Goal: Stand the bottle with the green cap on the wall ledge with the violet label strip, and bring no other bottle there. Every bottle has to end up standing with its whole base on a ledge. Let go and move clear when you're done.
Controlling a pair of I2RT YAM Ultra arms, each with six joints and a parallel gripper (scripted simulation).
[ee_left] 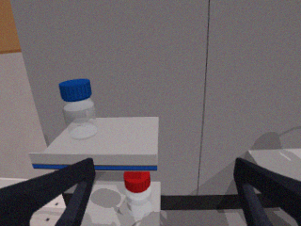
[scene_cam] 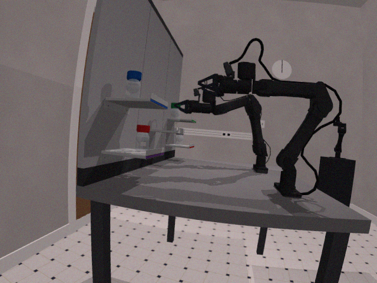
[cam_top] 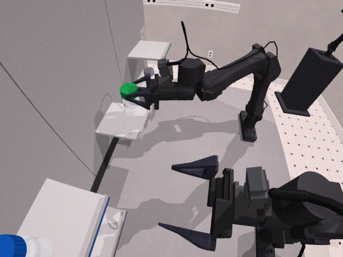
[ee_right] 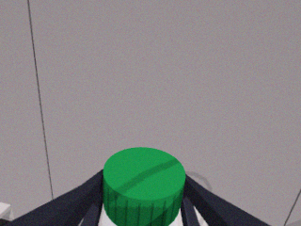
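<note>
My left hand is 30 cm to the left of the green-capped bottle, 16 cm short of it and 9 cm above it. Round my left hand: blue-capped bottle 24 cm ahead, 14 cm to the left, 5 cm below; then grey-capped bottle 64 cm to the right, 24 cm below, 19 cm ahead; then red-capped bottle 24 cm below, 22 cm ahead, 4 cm to the left.
</note>
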